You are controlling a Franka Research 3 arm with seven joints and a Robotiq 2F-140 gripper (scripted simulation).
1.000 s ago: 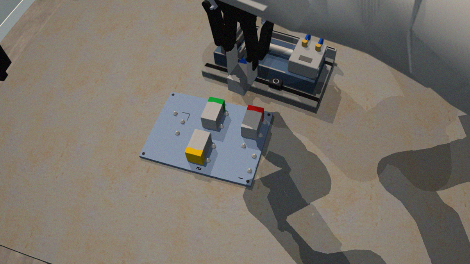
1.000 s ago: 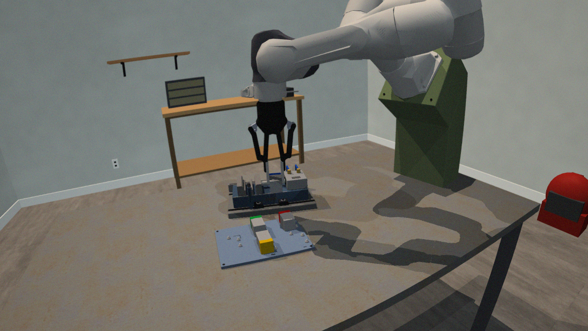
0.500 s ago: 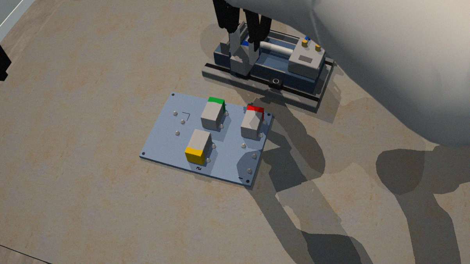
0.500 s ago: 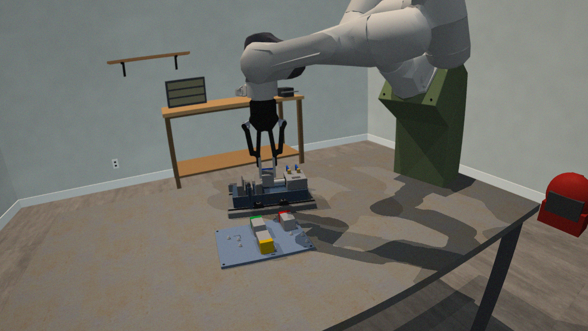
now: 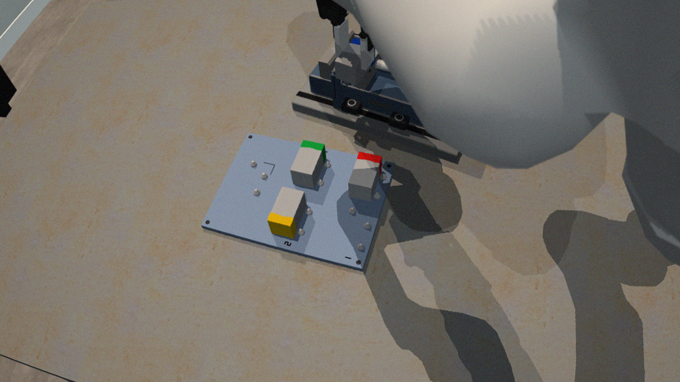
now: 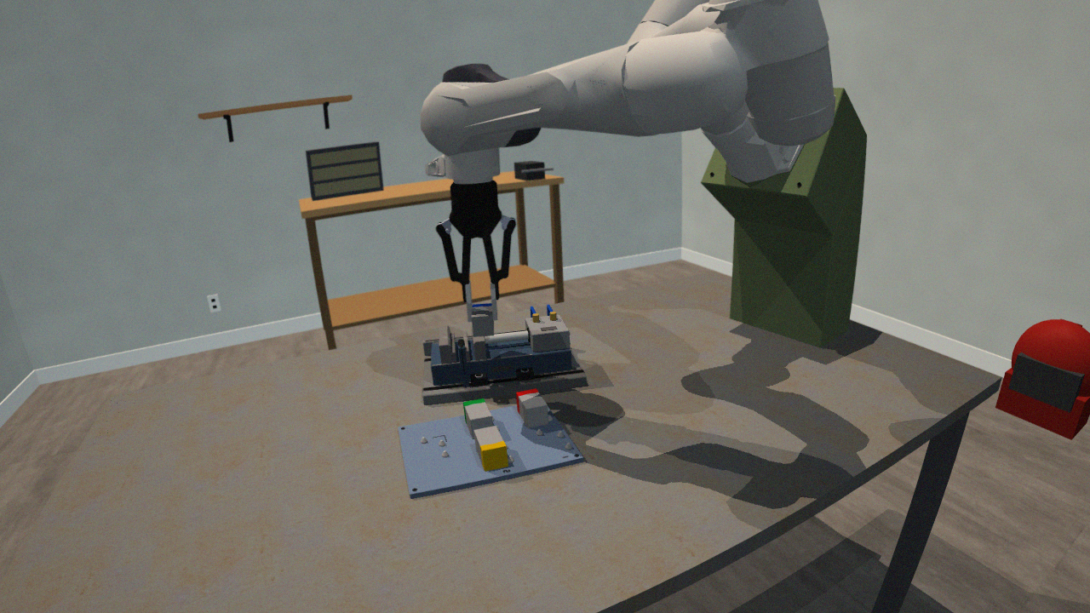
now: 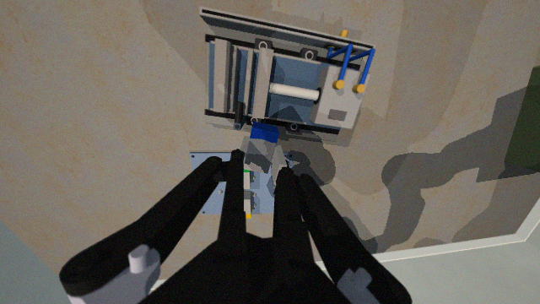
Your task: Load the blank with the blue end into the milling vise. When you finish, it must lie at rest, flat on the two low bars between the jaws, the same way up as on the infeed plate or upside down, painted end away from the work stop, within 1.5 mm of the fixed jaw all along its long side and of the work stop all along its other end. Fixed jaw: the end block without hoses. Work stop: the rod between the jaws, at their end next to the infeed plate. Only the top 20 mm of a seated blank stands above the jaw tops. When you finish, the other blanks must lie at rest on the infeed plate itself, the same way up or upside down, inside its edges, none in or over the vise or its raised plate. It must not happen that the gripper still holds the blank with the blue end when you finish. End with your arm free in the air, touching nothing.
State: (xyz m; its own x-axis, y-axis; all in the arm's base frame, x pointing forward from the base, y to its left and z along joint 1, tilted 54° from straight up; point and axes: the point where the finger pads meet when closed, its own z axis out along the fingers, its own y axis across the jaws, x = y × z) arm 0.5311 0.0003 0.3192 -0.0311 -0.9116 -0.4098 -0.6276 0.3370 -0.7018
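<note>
The work stop is 90 mm below my hand, 40 mm ahead of it and 30 mm to the right of it. From my hand the other things lie so: fixed jaw 110 mm below, 80 mm to the right, 80 mm ahead; blue-ended blank 40 mm below; grey rod 110 mm below, 90 mm to the right, 40 mm behind.
</note>
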